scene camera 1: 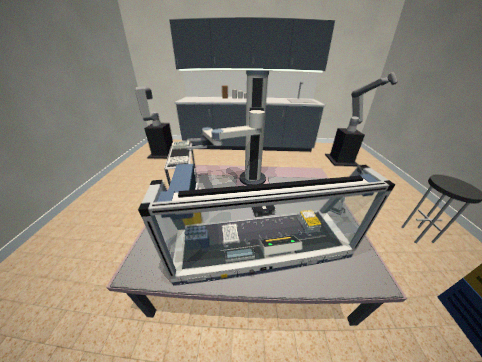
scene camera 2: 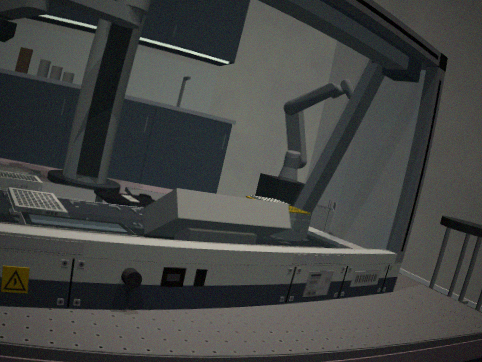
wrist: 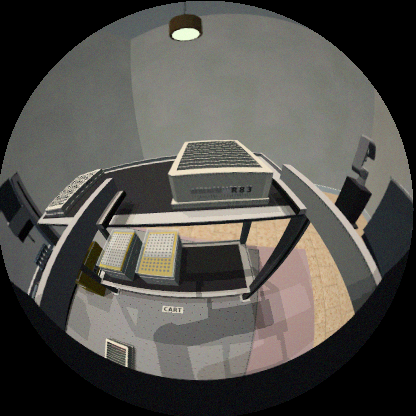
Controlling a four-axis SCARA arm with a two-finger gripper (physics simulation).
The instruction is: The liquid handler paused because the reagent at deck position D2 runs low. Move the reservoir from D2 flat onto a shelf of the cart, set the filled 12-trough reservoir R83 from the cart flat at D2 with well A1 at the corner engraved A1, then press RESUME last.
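Frame: origin at the arm's base, x right, y ahead, z up, level; millimetres.
Where they show: gripper, fingertip midpoint: [scene camera 1: 187,144] [wrist: 196,175]; arm's base, origin of the base link: [scene camera 1: 252,178].
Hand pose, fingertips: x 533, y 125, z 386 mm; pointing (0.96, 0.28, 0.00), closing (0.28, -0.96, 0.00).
Note:
Things, the pixels of their centre, and the offset from my fingertips. "*": a spot on its surface instead.
- filled reservoir R83, body centre: [wrist: 214,162] [scene camera 1: 181,144] dx +53, dy -7, dz -8 mm
- cart, body centre: [wrist: 156,251] [scene camera 1: 184,173] dx +21, dy +119, dz -195 mm
- striped reservoir, body centre: [scene camera 2: 15,182] [wrist: 118,358] dx -325, dy +195, dz -358 mm
- white gridded plate, body centre: [wrist: 72,190] [scene camera 1: 178,160] dx -11, dy +245, dz -16 mm
- handler's frame, surface spot: [scene camera 1: 270,194] * dx -560, dy +789, dz +136 mm
The filled reservoir R83 [wrist: 220,187] [scene camera 1: 181,144] is a white box with dark troughs. It stands flat on the top shelf of the cart [wrist: 165,218], its R83 label facing the wrist camera. My gripper [wrist: 196,175] [scene camera 1: 192,145] is open and empty; its fingers stand wide at the left and right of R83, with gaps on both sides. A striped reservoir [wrist: 117,352] with some reddish troughs lies low on the grey surface in front of the cart; I cannot tell its label. Marks for D2 and A1 and the word RESUME are not readable.
A white gridded plate [wrist: 75,192] [scene camera 1: 177,160] sits on the cart's top at the left. Two yellow-topped tip boxes [wrist: 118,250] [wrist: 159,255] stand on the lower shelf. The handler's frame [scene camera 1: 270,194] encloses a white plate [scene camera 1: 230,233] and a blue rack [scene camera 1: 196,235].

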